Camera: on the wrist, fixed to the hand. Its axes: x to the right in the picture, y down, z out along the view.
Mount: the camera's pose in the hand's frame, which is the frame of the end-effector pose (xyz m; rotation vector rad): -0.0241 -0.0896 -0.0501 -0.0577 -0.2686 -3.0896
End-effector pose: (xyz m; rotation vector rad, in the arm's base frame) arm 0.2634 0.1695 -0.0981 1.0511 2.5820 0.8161
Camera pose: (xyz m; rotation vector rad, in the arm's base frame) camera 0.2092 0.0797 -0.1087 -2.1876 0.9266 -0.3264
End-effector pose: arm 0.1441 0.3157 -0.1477 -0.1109 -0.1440 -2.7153
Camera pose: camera 0.1264 0.4008 -0.2073 0.0759 0.0820 0.4534
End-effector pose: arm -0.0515 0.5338 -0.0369 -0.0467 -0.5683 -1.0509
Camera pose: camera -0.1136 0.4925 -0.1114 -0.5025 0.2167 2.0221
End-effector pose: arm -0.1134 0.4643 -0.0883 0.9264 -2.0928 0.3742
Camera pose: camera -0.0109 0.4413 -0.0793 2.4864 0.9240 -1.3147
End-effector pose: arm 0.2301 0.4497 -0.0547 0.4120 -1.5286 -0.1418
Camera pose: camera 0.2930 0.3838 -0.1078 -1.9703 -0.3274 2.1441
